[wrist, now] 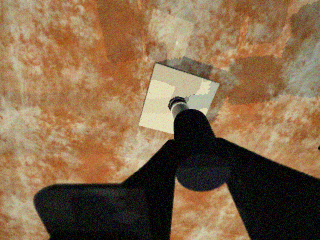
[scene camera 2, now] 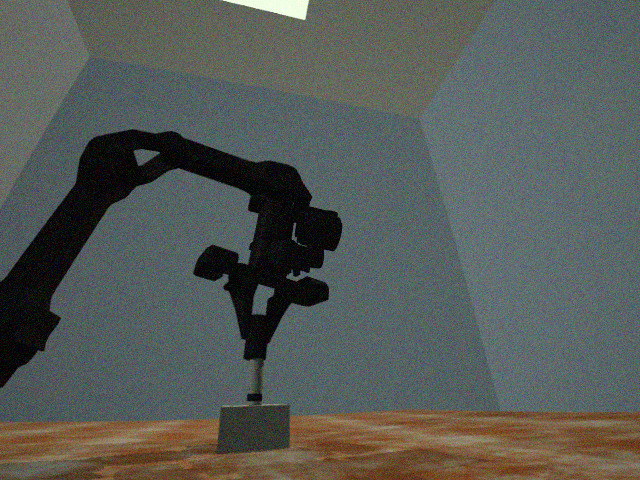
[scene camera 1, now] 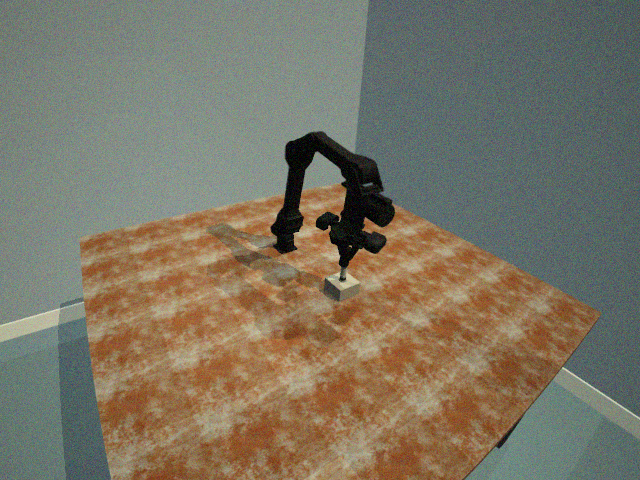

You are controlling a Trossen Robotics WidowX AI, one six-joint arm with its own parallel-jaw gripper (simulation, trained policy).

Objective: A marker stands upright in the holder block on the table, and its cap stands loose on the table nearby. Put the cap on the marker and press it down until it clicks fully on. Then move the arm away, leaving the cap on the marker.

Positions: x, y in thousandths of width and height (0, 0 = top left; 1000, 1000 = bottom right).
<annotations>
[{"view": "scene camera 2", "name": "my gripper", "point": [399, 711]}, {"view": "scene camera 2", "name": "black marker cap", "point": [401, 716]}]
</annotations>
